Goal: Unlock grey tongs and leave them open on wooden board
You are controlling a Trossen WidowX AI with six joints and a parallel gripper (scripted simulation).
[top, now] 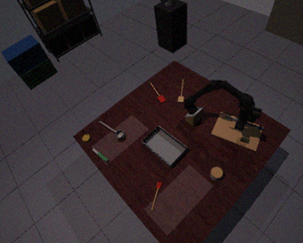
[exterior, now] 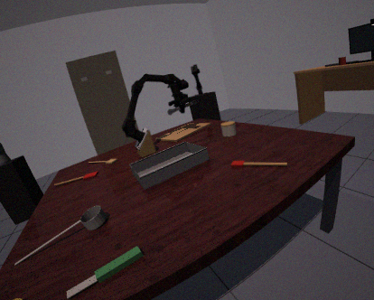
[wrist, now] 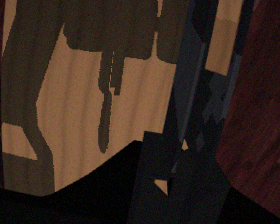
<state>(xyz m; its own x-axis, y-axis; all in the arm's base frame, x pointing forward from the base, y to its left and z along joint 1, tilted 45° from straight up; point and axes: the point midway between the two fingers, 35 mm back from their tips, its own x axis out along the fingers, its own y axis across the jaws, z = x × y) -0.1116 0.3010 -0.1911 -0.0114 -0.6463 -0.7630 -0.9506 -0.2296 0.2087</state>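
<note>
The wooden board lies 140 mm below my gripper tip, 40 mm behind it and 20 mm to the right of it. Round my gripper tip: grey roasting tin 470 mm ahead, 330 mm to the right, 120 mm below; round tub 370 mm ahead, 110 mm below, 90 mm to the left; green-handled knife 890 mm ahead, 670 mm to the right, 140 mm below.
</note>
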